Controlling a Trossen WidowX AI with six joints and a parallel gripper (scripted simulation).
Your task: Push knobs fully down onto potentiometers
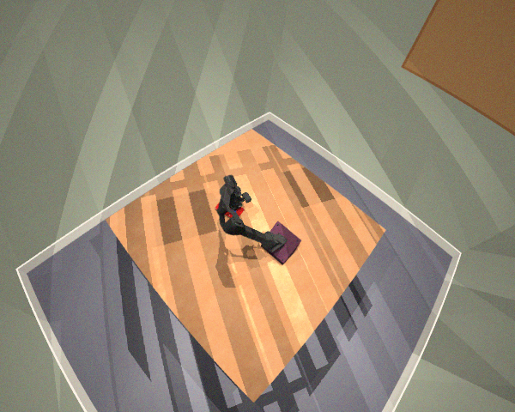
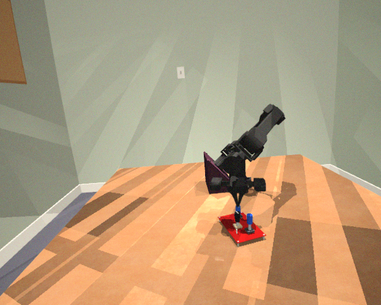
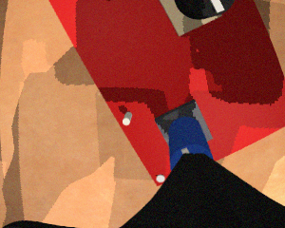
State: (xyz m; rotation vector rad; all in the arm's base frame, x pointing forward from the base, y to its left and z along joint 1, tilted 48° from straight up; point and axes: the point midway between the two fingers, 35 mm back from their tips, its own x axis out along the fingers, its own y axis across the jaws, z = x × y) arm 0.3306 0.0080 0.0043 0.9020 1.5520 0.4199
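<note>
My gripper tip is 1 cm above the blue knob. From my gripper tip the other things lie so: black slotted knob: 6 cm ahead, 2 cm to the right.
</note>
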